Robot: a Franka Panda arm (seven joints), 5 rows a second.
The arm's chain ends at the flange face. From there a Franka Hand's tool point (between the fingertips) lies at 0.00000 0.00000 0.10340 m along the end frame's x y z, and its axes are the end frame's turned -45 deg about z.
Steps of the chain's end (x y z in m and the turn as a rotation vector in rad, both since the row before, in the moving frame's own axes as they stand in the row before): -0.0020 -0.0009 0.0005 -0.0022 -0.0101 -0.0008; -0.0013 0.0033 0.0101 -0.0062 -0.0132 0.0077; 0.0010 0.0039 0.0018 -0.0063 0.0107 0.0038; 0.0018 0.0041 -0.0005 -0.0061 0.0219 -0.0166; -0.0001 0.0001 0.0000 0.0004 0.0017 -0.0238; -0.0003 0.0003 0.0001 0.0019 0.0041 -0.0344; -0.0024 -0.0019 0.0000 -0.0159 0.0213 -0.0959; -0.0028 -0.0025 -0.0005 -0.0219 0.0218 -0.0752
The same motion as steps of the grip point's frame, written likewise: -0.0017 -0.0026 0.0005 0.0056 -0.0087 -0.0008; -0.0047 0.0009 0.0101 0.0049 -0.0137 0.0077; -0.0017 0.0047 0.0018 -0.0120 0.0031 0.0038; -0.0005 0.0062 -0.0005 -0.0198 0.0112 -0.0166; 0.0000 0.0001 0.0000 -0.0009 0.0015 -0.0238; 0.0000 0.0002 0.0001 -0.0016 0.0042 -0.0344; 0.0002 -0.0003 0.0000 -0.0263 0.0038 -0.0959; -0.0001 -0.0006 -0.0005 -0.0309 -0.0001 -0.0752
